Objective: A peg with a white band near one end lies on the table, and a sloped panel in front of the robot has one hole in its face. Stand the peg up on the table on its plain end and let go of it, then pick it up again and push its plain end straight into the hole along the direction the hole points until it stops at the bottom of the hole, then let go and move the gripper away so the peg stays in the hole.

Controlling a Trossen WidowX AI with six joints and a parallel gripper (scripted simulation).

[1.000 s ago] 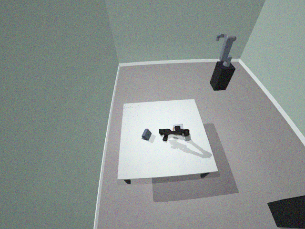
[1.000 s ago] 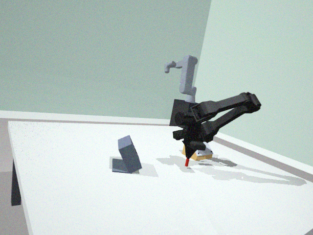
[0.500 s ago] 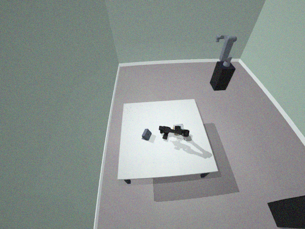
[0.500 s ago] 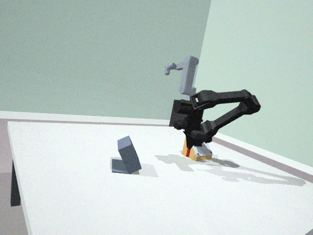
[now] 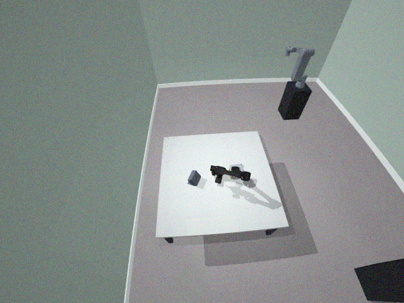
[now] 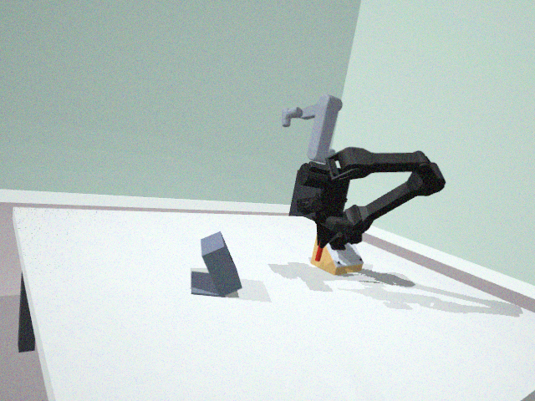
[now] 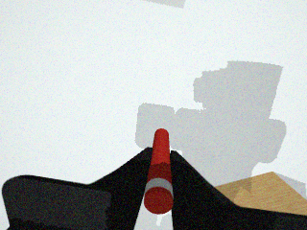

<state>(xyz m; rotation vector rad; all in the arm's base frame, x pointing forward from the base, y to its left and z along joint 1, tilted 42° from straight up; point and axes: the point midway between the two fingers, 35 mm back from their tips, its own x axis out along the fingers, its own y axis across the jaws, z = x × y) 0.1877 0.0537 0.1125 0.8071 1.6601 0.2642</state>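
Right now the grey sloped panel is 27 cm ahead of my gripper tip, 6 cm to the right of it and 5 cm below it. Also, from my gripper tip: red peg 2 cm above.
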